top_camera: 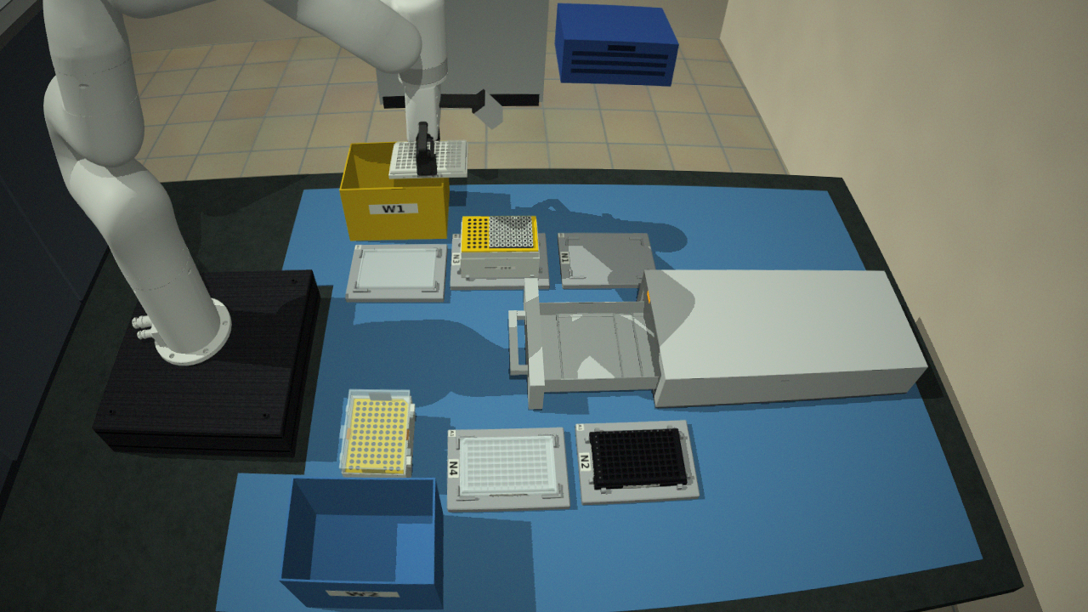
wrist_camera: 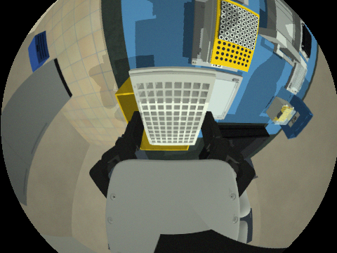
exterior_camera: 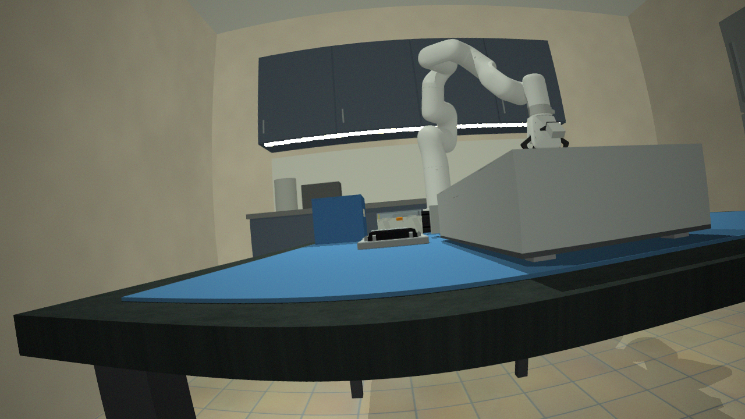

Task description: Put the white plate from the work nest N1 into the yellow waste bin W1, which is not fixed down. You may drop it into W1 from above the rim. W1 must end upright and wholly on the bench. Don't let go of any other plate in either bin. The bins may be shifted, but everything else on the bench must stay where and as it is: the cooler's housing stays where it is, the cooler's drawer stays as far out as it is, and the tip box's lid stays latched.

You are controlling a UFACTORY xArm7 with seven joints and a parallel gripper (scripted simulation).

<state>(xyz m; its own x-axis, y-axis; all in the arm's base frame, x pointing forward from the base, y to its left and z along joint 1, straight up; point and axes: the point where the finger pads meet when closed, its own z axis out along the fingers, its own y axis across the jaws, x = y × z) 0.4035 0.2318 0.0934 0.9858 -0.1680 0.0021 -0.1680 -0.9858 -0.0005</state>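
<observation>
Now: hand 120 mm above the yellow waste bin W1, 60 mm past it and 30 mm to the right of it. The rest, counted from my hand: work nest N1 (280 mm ahead, 150 mm to the right, 150 mm below); then yellow tip rack (130 mm to the right, 100 mm below, 90 mm ahead); then white plate (10 mm below).
</observation>
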